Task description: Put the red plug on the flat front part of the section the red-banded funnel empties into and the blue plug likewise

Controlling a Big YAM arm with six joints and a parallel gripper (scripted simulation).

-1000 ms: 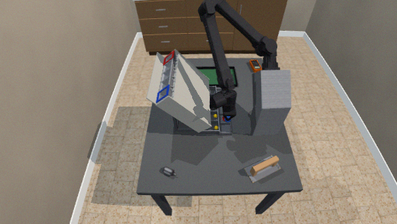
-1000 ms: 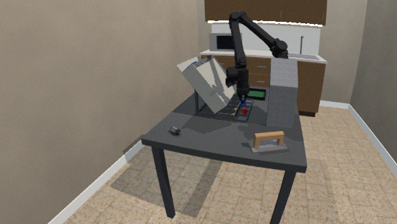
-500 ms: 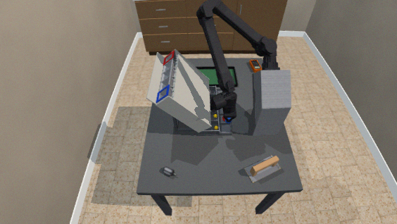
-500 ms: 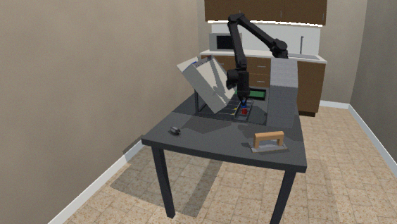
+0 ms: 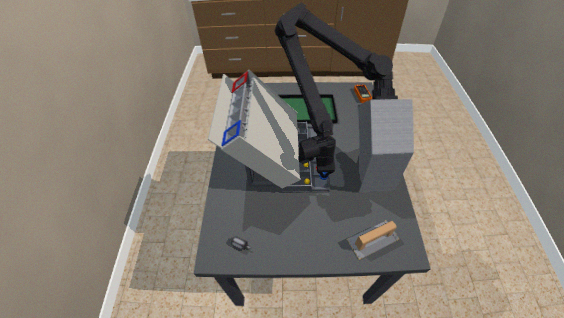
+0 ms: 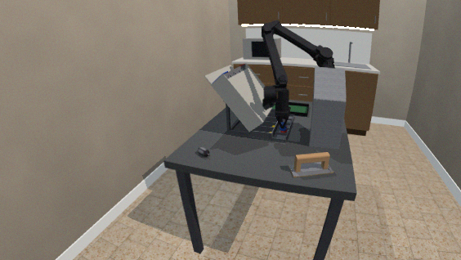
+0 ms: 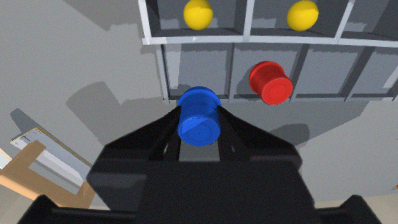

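The red plug lies 1 cm ahead of my hand, 7 cm to the right of it and 5 cm below it. Also, from my hand: blue plug: 1 cm below; beige cover: 21 cm ahead, 13 cm to the right, 13 cm above; dark object: 30 cm ahead, 31 cm to the left, 6 cm below.
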